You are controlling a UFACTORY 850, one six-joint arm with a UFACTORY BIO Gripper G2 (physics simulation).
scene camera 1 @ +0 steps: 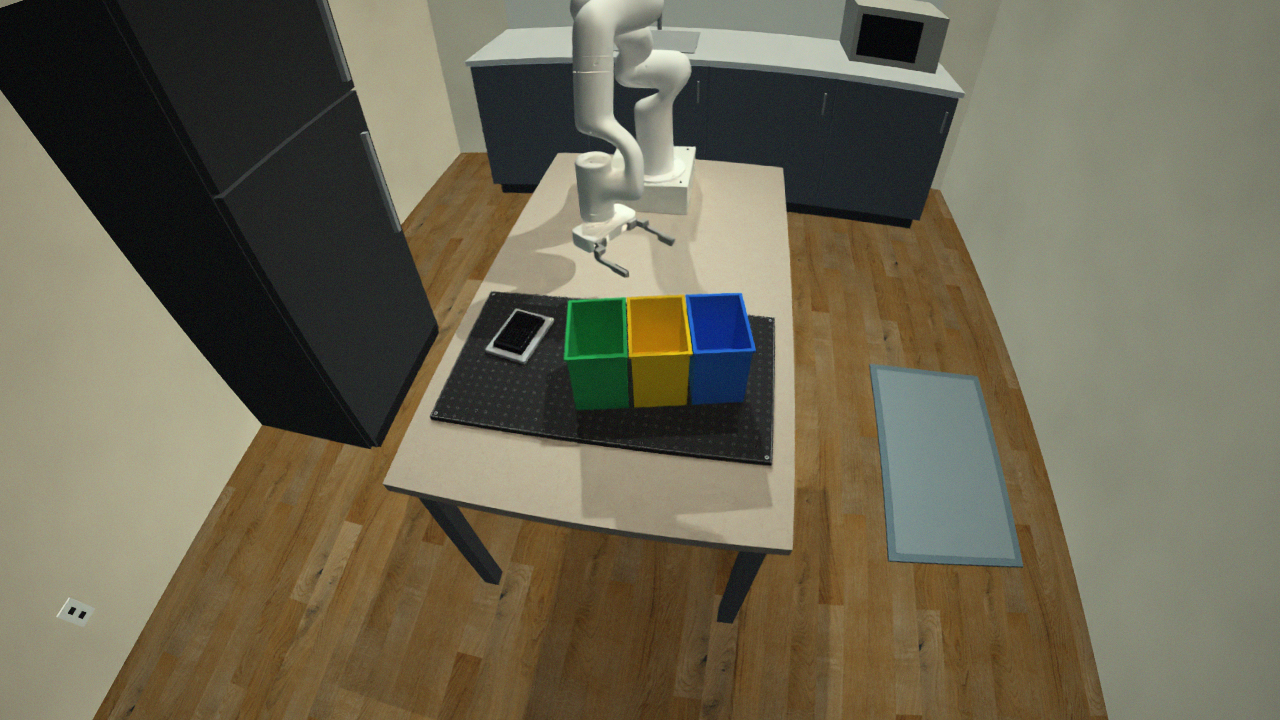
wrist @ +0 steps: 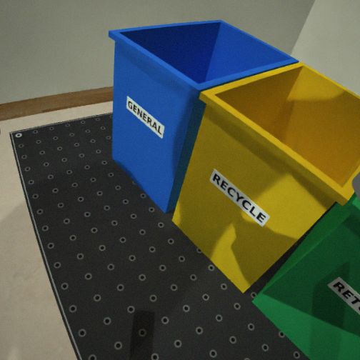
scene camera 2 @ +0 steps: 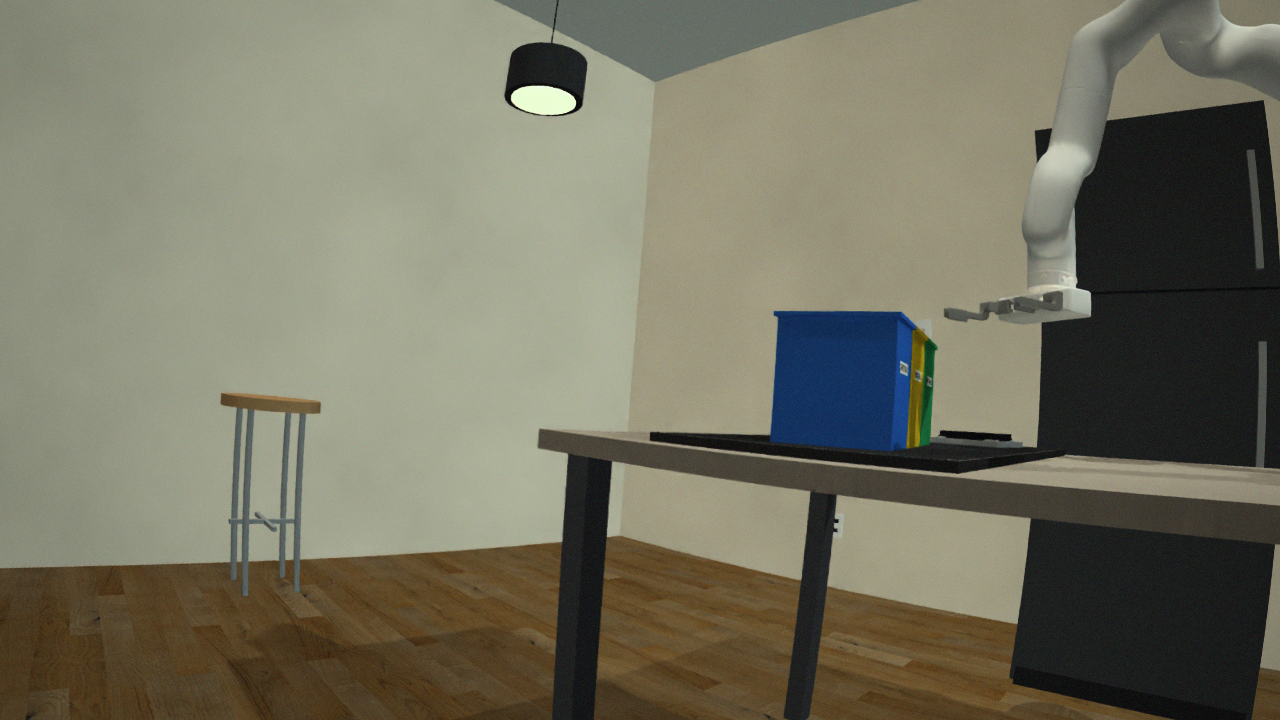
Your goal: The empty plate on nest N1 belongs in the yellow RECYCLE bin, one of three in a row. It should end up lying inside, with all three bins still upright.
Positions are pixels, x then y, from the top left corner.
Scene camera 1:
gripper: 651, 258
blue bin: 722, 344
black plate: 518, 333
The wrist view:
blue bin: 159, 70
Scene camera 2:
blue bin: 842, 378
